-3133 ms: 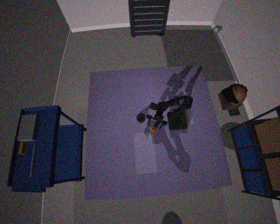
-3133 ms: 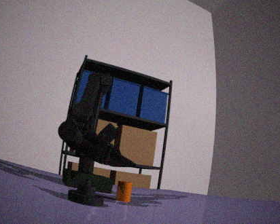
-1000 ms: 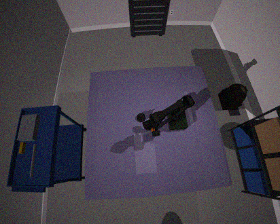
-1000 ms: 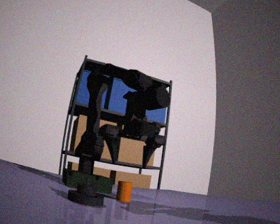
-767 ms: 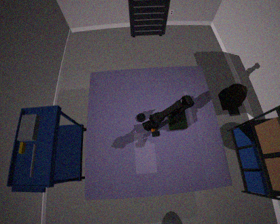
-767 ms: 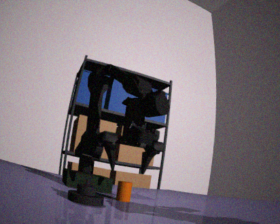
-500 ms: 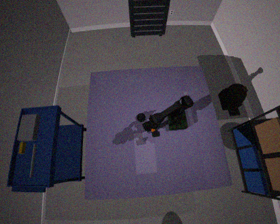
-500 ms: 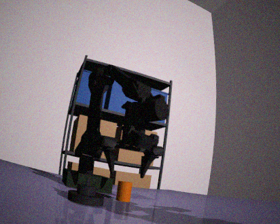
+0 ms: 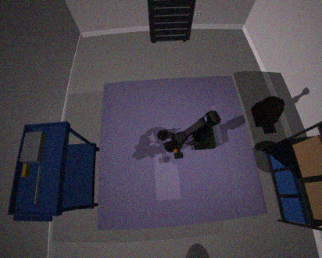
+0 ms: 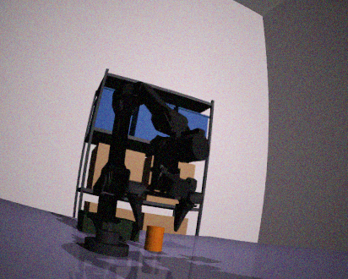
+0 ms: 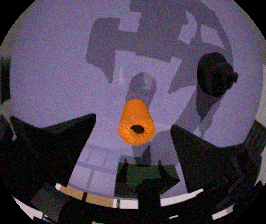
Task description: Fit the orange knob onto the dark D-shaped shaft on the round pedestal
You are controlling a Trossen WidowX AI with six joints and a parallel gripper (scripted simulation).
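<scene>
My gripper tip is 20 mm above the orange knob and 10 mm past it. From my gripper tip the other things lie so: dark pedestal (120 mm to the right, 120 mm ahead, 20 mm below).
</scene>
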